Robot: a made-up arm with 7 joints. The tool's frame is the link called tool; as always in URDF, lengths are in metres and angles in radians. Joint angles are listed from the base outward.
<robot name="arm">
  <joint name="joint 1" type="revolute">
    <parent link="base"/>
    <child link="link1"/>
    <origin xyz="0 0 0"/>
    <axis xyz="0 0.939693 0.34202"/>
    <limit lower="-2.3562" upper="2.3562"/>
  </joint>
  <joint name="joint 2" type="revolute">
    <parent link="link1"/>
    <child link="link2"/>
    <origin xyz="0 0 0"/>
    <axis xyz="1 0 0"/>
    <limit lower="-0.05" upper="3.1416"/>
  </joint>
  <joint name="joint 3" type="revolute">
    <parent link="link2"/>
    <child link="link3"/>
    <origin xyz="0 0 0"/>
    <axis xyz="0 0 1"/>
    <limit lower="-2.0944" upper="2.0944"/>
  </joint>
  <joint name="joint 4" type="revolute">
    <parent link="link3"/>
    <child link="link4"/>
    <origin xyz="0.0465 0 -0.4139"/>
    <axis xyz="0 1 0"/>
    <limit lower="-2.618" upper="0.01"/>
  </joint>
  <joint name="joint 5" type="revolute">
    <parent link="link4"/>
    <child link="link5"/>
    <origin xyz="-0.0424 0 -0.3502"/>
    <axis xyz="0 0 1"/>
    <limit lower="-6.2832" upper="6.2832"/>
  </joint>
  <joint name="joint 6" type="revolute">
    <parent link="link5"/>
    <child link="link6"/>
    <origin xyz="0 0 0"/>
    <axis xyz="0 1 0"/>
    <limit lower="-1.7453" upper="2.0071"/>
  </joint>
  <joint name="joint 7" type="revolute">
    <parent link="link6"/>
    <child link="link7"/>
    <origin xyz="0 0 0"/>
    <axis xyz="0 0 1"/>
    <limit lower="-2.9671" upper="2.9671"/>
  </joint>
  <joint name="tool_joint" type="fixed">
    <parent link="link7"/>
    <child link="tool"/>
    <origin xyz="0 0 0"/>
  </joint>
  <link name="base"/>
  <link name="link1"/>
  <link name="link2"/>
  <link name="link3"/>
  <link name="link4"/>
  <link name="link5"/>
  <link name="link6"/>
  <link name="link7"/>
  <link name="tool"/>
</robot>
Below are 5 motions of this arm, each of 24 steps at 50 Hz.
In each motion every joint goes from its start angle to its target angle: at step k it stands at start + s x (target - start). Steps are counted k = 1, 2, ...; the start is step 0. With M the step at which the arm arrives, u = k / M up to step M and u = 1 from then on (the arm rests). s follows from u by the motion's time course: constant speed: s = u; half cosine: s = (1 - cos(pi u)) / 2; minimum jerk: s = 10 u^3 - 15 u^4 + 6 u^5.
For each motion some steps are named. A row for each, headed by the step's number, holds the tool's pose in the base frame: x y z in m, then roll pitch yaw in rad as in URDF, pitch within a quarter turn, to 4 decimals.
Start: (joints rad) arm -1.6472 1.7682 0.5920 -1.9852 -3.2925 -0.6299 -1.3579
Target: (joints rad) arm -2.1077 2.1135 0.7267 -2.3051 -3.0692 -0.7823 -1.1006
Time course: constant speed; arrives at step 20
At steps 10, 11, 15, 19, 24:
10: -0.3042 0.1690 0.2798 2.4091 0.7394 2.3032
11: -0.3120 0.1646 0.2656 2.3653 0.7438 2.2757
15: -0.3361 0.1471 0.2073 2.1960 0.7537 2.1761
19: -0.3490 0.1300 0.1483 2.0398 0.7556 2.0954
24: -0.3505 0.1258 0.1337 2.0031 0.7556 2.0784

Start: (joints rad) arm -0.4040 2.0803 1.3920 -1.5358 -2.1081 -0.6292 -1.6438
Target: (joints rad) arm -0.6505 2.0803 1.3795 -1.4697 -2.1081 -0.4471 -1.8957
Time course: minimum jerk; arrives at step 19
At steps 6, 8, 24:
6: -0.1352 0.2286 0.5554 -3.0526 -0.2528 2.2854
8: -0.1530 0.2343 0.5512 -3.1142 -0.2183 2.3180
24: -0.2177 0.2585 0.5290 2.9647 -0.0502 2.4224

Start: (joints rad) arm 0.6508 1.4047 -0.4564 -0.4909 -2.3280 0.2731 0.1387
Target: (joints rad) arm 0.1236 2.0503 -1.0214 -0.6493 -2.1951 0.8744 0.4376
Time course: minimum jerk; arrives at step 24
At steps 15, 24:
15: 0.0801 0.7509 0.0348 -1.2157 0.3287 2.2844
24: 0.1044 0.7305 0.1487 -1.2793 0.3568 2.0967

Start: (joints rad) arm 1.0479 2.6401 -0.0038 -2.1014 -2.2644 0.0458 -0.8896
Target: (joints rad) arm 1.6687 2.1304 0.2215 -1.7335 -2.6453 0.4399 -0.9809
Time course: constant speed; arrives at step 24
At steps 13, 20, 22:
13: 0.2567 0.3886 -0.2279 -0.3075 0.0553 0.7556
20: 0.1816 0.4527 -0.2499 -0.3365 0.0746 0.7918
22: 0.1566 0.4704 -0.2521 -0.3373 0.0768 0.8028

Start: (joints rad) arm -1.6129 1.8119 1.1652 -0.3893 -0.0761 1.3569 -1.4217
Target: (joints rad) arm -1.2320 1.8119 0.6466 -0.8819 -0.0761 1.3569 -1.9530
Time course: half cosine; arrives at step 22
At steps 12, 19, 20, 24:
12: -0.0708 0.6294 0.4036 1.2717 -0.4312 -0.3297
19: -0.0271 0.5647 0.4650 1.3874 0.0836 -0.2003
20: -0.0226 0.5603 0.4682 1.3961 0.1176 -0.1911
24: -0.0189 0.5567 0.4708 1.4034 0.1452 -0.1835

